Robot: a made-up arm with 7 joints. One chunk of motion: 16 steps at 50 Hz.
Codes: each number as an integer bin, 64 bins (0 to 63) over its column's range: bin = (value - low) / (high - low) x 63, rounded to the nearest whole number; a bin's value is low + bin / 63 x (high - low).
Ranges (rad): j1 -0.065..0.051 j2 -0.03..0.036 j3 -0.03..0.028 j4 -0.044..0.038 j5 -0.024..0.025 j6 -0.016..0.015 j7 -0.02..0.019
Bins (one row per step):
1: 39 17 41 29 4 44 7
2: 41 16 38 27 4 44 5
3: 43 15 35 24 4 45 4
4: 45 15 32 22 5 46 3
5: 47 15 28 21 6 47 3
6: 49 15 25 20 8 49 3
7: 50 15 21 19 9 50 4
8: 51 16 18 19 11 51 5
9: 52 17 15 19 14 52 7
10: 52 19 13 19 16 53 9
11: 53 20 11 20 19 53 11
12: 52 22 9 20 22 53 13
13: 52 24 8 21 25 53 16
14: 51 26 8 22 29 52 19
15: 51 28 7 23 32 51 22
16: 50 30 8 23 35 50 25
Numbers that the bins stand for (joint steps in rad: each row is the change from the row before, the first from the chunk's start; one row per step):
1: 0.00681 -0.01219 0.00775 -0.00625 -0.02089 0.00565 -0.01567
2: 0.01049 -0.01324 0.00498 -0.00886 -0.02089 0.00565 -0.01690
3: 0.01417 -0.01429 0.00222 -0.01276 -0.02089 0.00614 -0.01752
4: 0.01786 -0.01429 -0.00054 -0.01537 -0.02011 0.00663 -0.01814
5: 0.02154 -0.01429 -0.00422 -0.01667 -0.01933 0.00713 -0.01814
6: 0.02522 -0.01429 -0.00698 -0.01797 -0.01778 0.00811 -0.01814
7: 0.02706 -0.01429 -0.01067 -0.01927 -0.01700 0.00860 -0.01752
8: 0.02890 -0.01324 -0.01343 -0.01927 -0.01544 0.00910 -0.01690
9: 0.03075 -0.01219 -0.01619 -0.01927 -0.01311 0.00959 -0.01567
10: 0.03075 -0.01010 -0.01803 -0.01927 -0.01156 0.01008 -0.01443
11: 0.03259 -0.00905 -0.01987 -0.01797 -0.00922 0.01008 -0.01319
12: 0.03075 -0.00695 -0.02171 -0.01797 -0.00689 0.01008 -0.01195
13: 0.03075 -0.00486 -0.02263 -0.01667 -0.00456 0.01008 -0.01010
14: 0.02890 -0.00276 -0.02263 -0.01537 -0.00144 0.00959 -0.00824
15: 0.02890 -0.00067 -0.02356 -0.01406 0.00089 0.00910 -0.00638
16: 0.02706 0.00143 -0.02263 -0.01406 0.00322 0.00860 -0.00452

